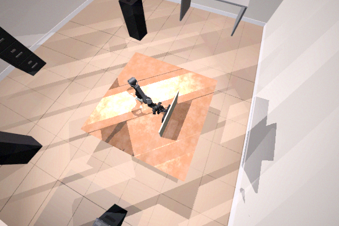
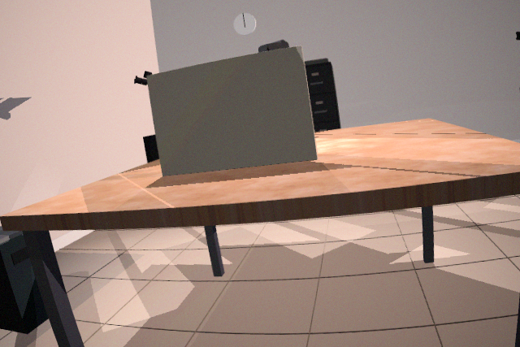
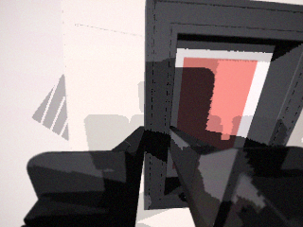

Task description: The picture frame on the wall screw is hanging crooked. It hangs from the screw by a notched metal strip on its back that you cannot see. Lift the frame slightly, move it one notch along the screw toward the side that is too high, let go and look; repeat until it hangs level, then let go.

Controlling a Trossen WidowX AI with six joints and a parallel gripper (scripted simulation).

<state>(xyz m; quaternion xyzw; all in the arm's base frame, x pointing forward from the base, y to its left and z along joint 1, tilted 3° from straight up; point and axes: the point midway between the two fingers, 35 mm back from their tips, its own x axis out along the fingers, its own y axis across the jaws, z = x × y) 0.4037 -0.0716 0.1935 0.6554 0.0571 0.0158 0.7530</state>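
Right now my gripper tip is 1 cm short of the picture frame, 1 cm to the left of it and 5 cm above it. The rest, counted from my gripper tip: wall panel (2 cm ahead, 1 cm to the left, 7 cm below).
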